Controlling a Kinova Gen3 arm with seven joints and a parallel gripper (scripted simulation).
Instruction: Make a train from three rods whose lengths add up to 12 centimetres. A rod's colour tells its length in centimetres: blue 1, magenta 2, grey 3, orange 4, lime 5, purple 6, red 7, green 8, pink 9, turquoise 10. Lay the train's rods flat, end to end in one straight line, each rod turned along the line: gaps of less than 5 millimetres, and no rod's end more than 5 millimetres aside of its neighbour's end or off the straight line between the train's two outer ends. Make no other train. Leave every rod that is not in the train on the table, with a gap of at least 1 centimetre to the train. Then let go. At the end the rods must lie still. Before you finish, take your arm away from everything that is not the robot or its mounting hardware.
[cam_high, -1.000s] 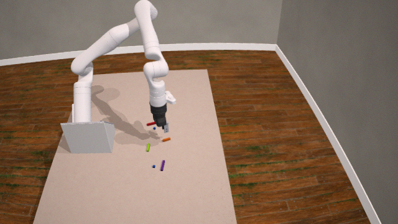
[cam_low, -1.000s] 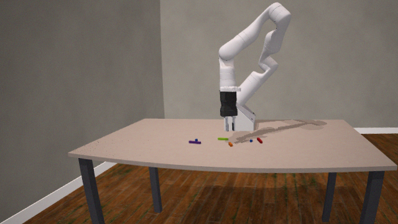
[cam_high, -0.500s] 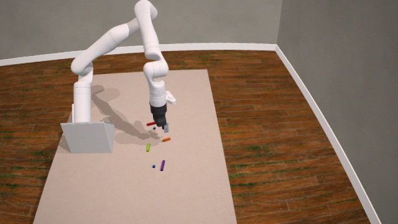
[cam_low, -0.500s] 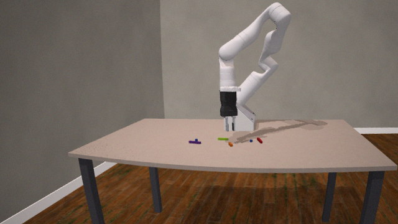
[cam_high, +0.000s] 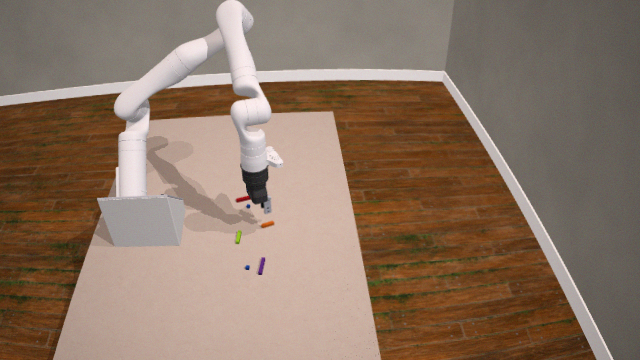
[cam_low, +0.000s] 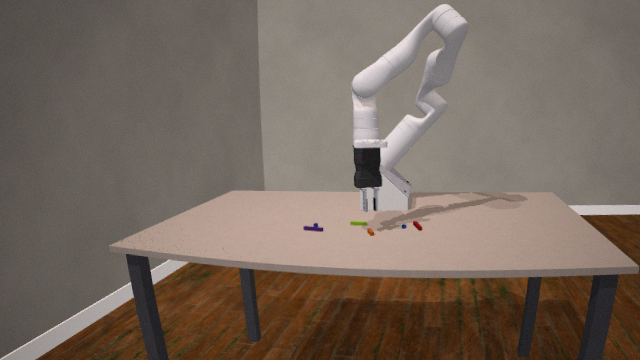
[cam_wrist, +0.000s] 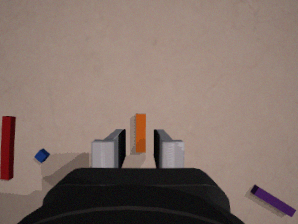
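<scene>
The orange rod is 8 cm below my hand. The rest, counted from my hand: purple rod (17 cm to the right, 8 cm below); then lime rod (8 cm behind, 6 cm to the right, 8 cm below); then red rod (8 cm behind, 12 cm to the left, 8 cm below).
</scene>
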